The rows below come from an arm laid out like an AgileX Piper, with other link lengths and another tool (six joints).
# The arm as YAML. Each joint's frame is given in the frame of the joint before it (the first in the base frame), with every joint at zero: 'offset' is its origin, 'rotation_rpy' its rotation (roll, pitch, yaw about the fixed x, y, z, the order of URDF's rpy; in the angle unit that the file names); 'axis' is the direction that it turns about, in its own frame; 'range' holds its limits. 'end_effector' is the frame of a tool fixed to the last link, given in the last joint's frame.
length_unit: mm
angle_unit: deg
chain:
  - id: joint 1
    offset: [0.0, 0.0, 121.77]
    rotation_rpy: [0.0, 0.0, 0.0]
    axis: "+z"
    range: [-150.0, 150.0]
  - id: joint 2
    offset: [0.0, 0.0, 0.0]
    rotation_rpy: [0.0, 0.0, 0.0]
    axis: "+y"
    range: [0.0, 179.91]
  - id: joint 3
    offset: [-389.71, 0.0, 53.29]
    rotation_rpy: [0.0, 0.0, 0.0]
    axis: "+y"
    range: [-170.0, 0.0]
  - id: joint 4
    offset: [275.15, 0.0, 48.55]
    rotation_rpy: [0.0, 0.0, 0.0]
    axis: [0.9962, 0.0, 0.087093]
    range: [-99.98, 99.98]
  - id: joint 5
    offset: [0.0, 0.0, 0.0]
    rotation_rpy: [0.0, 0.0, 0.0]
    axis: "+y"
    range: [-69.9, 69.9]
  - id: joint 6
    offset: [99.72, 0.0, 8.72]
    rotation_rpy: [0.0, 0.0, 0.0]
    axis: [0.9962, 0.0, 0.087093]
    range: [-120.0, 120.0]
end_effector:
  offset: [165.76, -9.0, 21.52]
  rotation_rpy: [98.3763, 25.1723, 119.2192]
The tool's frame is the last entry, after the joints.
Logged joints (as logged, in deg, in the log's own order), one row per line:
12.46, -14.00, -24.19, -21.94, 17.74, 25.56
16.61, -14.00, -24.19, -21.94, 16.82, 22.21
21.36, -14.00, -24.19, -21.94, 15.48, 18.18
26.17, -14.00, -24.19, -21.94, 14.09, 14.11
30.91, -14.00, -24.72, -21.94, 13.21, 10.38
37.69, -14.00, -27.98, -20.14, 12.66, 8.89
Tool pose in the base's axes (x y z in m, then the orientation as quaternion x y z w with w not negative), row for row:
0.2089, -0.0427, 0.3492, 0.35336, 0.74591, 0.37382, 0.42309
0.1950, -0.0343, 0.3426, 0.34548, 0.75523, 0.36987, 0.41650
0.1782, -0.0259, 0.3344, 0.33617, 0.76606, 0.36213, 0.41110
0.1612, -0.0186, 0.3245, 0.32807, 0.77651, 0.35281, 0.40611
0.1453, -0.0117, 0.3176, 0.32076, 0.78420, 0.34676, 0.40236
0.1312, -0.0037, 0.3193, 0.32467, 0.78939, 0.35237, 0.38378
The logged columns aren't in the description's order. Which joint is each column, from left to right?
Columns, left to right: joint 5, joint 1, joint 3, joint 6, joint 4, joint 2.
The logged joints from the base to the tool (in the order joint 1, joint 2, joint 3, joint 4, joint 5, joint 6), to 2 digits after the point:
-14.00, 25.56, -24.19, 17.74, 12.46, -21.94
-14.00, 22.21, -24.19, 16.82, 16.61, -21.94
-14.00, 18.18, -24.19, 15.48, 21.36, -21.94
-14.00, 14.11, -24.19, 14.09, 26.17, -21.94
-14.00, 10.38, -24.72, 13.21, 30.91, -21.94
-14.00, 8.89, -27.98, 12.66, 37.69, -20.14

